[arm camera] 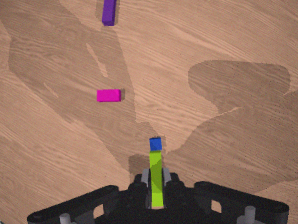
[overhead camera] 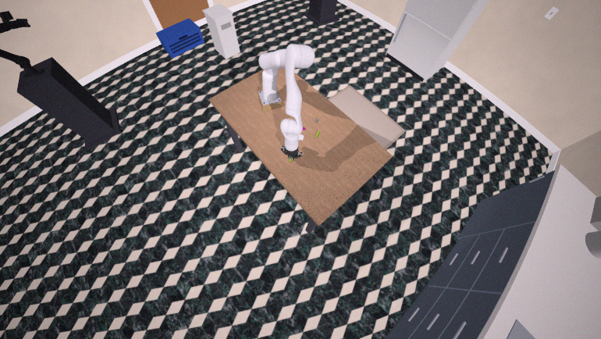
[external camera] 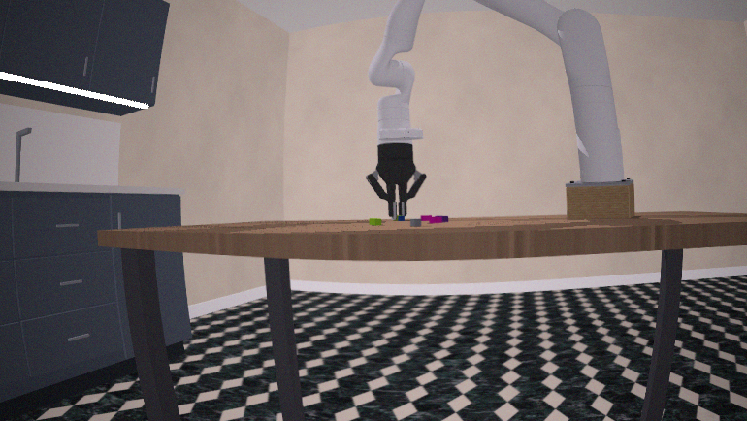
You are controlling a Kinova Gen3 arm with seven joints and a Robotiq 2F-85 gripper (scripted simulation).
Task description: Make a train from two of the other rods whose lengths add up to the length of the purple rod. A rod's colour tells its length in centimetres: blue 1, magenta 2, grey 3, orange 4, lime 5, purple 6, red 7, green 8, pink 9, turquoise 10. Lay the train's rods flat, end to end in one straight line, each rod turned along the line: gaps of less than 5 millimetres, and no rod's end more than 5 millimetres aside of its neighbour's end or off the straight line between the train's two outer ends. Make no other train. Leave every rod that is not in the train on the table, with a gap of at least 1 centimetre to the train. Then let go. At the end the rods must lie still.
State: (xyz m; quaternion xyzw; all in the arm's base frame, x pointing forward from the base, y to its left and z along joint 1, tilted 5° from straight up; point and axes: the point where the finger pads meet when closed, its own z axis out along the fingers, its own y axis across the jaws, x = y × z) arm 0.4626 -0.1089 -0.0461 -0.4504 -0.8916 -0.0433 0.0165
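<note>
Right now my hand is 3 cm to the right of the blue rod, 2 cm past it and 2 cm above it. The rest, counted from my hand: purple rod: 14 cm behind, 12 cm to the left, 2 cm below; grey rod: 30 cm to the left, 15 cm behind, 2 cm below.
</note>
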